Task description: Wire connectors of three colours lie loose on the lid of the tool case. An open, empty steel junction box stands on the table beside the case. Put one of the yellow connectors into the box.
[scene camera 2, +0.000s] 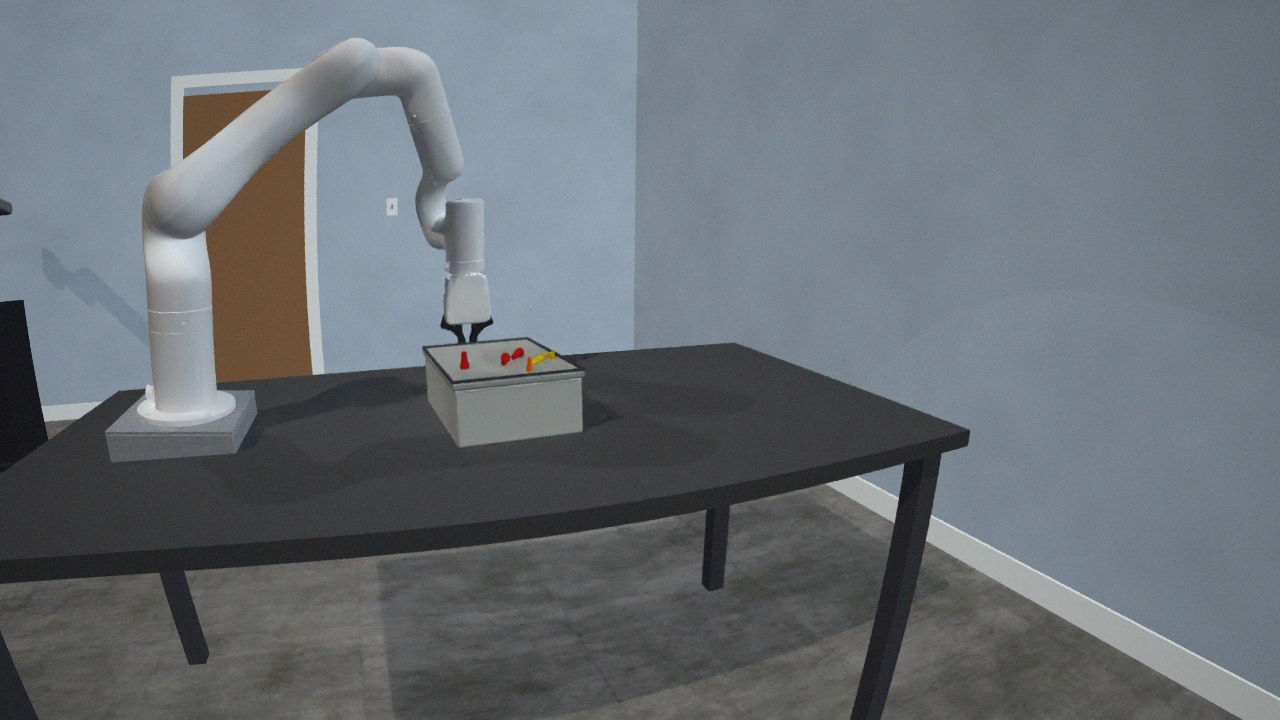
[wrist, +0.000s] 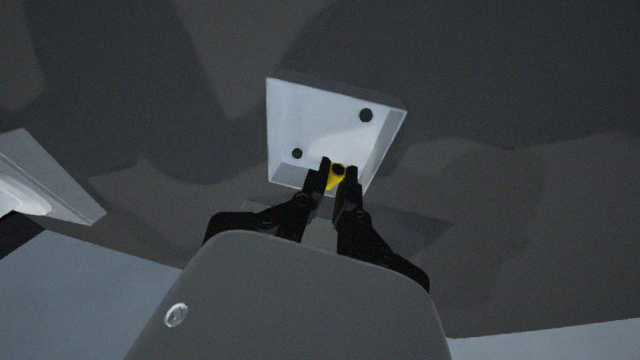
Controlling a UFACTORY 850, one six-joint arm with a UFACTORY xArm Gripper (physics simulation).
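My gripper [scene camera 2: 467,338] [wrist: 334,174] is shut on a yellow connector [wrist: 332,180], which shows between the fingertips in the wrist view. In that view the fingertips overlap the near part of the open steel junction box [wrist: 382,142]; their exact height over it I cannot tell. In the scene view the fingertips are hidden behind the tool case [scene camera 2: 519,411], and the box does not show. On the case's lid [scene camera 2: 487,365] are red connectors [scene camera 2: 464,360] [scene camera 2: 505,359] [scene camera 2: 518,353], an orange connector [scene camera 2: 529,364] and another yellow connector [scene camera 2: 544,357].
The case stands on the dark table [scene camera 2: 716,447], between the scene camera and the gripper. Part of the case shows below the fingers in the wrist view. The robot's grey base block [scene camera 2: 179,441] stands at the left of the table.
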